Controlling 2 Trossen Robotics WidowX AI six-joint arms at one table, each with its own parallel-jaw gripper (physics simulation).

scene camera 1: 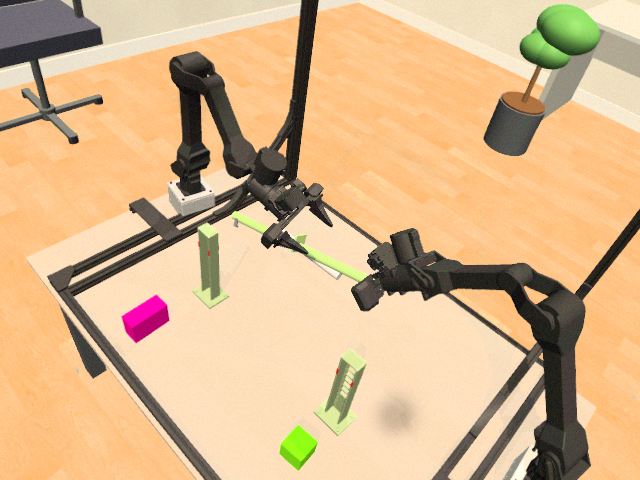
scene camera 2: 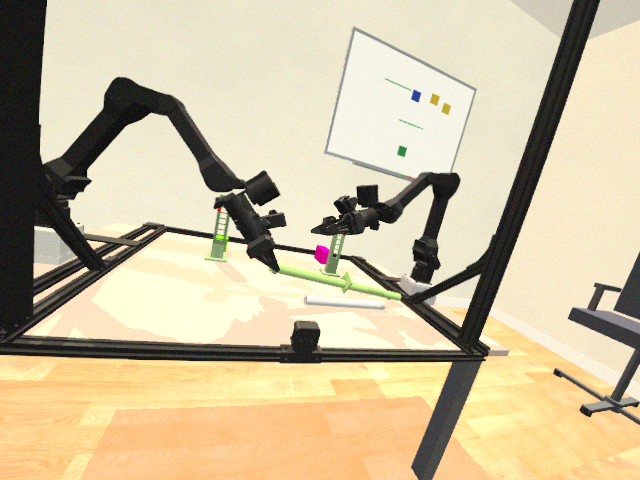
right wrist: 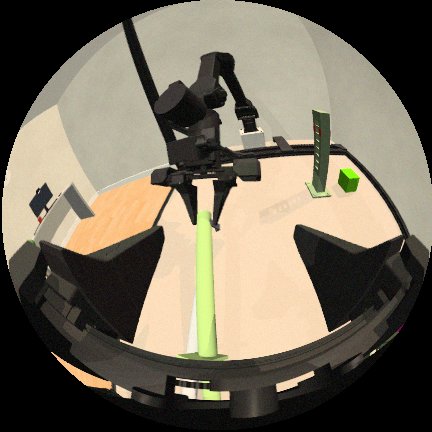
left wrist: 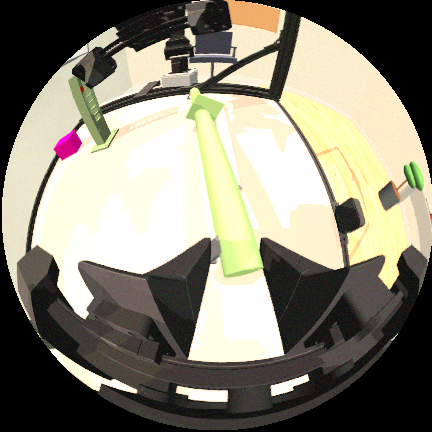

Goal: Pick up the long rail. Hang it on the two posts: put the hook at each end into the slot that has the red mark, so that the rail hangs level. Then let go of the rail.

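Frame: origin at the left arm's base, x ahead, y left, z up, level; metres.
Seen in the pictures: left gripper, fingertip midpoint: [scene camera 1: 365, 281] [scene camera 2: 277, 269] [right wrist: 204, 224] [left wrist: 235, 243]; right gripper, fingertip midpoint: [scene camera 1: 320, 240] [scene camera 2: 317, 231] [right wrist: 231, 231] [left wrist: 133, 52]; left arm's base, origin of the base link: [scene camera 2: 47, 224] [right wrist: 250, 130]; right arm's base, origin of the base link: [scene camera 1: 190, 187] [scene camera 2: 420, 280] [left wrist: 179, 71].
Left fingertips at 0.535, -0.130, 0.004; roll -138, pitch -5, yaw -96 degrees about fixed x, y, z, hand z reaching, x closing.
Offsets run from my left fingertips to a thing's top centre, as dx, dy, dz.
The long light-green rail @[+0.207, +0.017, +0.018] [scene camera 1: 336, 264] [scene camera 2: 310, 275] [left wrist: 220, 190] [right wrist: 205, 280] has a small plate at its middle and a grey hook at each end. My left gripper [scene camera 2: 275, 268] [left wrist: 235, 243] [right wrist: 204, 224] is shut on one end, with that end raised above the table. The far end is lower in scene camera 2; whether it touches the table is unclear. My right gripper [scene camera 1: 318, 238] [right wrist: 231, 231] is open above the rail, apart from it. One upright red-marked post @[+0.267, +0.260, +0.136] [scene camera 1: 209, 263] [scene camera 2: 336, 253] [left wrist: 90, 112] stands near the magenta block, the other @[-0.153, +0.274, +0.136] [scene camera 1: 347, 384] [scene camera 2: 220, 232] [right wrist: 321, 155] near the green block.
A white rod @[+0.211, -0.018, -0.057] [scene camera 1: 328, 270] [scene camera 2: 343, 302] [right wrist: 192, 325] lies on the table beside and below the rail. The magenta block @[+0.288, +0.425, -0.023] [scene camera 1: 146, 318] [scene camera 2: 321, 254] [left wrist: 68, 145] and the green block @[-0.152, +0.388, -0.033] [scene camera 1: 298, 447] [right wrist: 348, 180] rest beyond the posts. A black frame edges the table.
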